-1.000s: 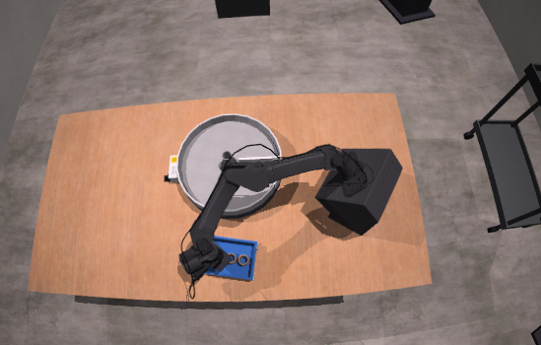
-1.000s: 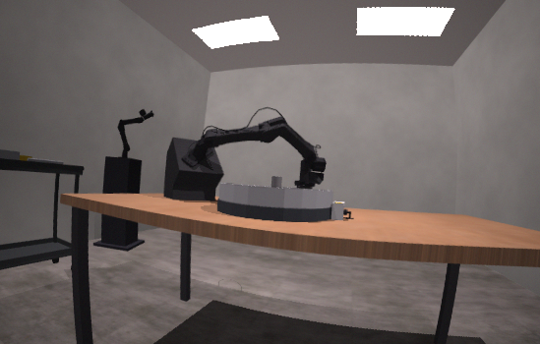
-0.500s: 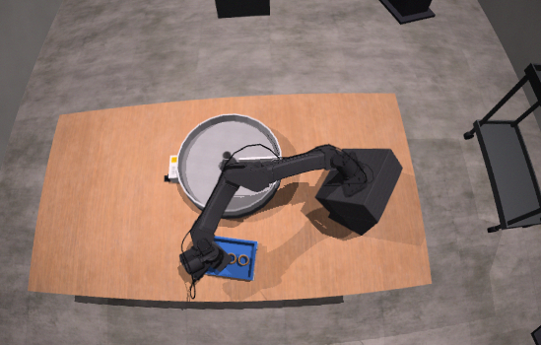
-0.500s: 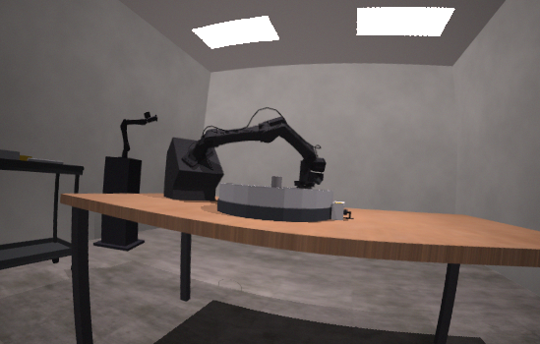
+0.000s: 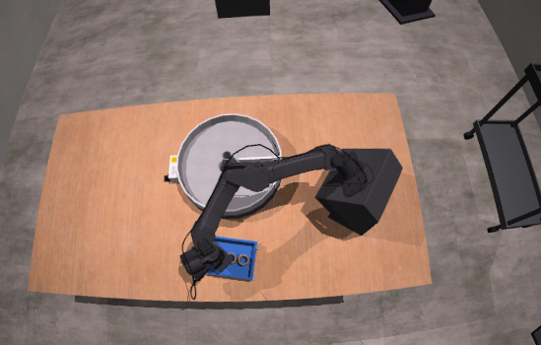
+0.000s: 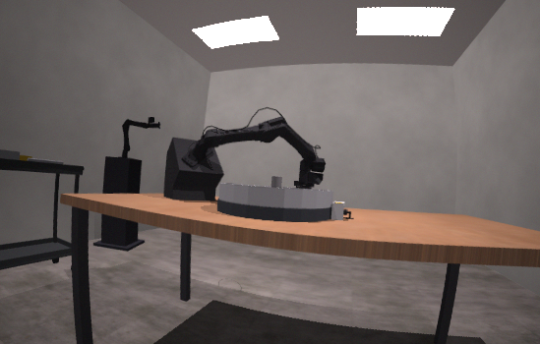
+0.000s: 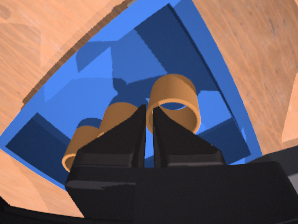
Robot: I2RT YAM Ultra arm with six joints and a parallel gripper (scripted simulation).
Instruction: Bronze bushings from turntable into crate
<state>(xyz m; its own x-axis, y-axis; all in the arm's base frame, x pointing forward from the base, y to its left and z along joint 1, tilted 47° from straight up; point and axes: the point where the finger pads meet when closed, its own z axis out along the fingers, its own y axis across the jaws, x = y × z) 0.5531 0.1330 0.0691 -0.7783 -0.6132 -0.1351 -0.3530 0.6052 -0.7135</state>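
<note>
Now: hand 4 cm past the blue crate, 2 cm above it and 1 cm to the right of it. From my hand the other things lie so: round grey turntable (34 cm to the right, 17 cm behind, 1 cm above).
</note>
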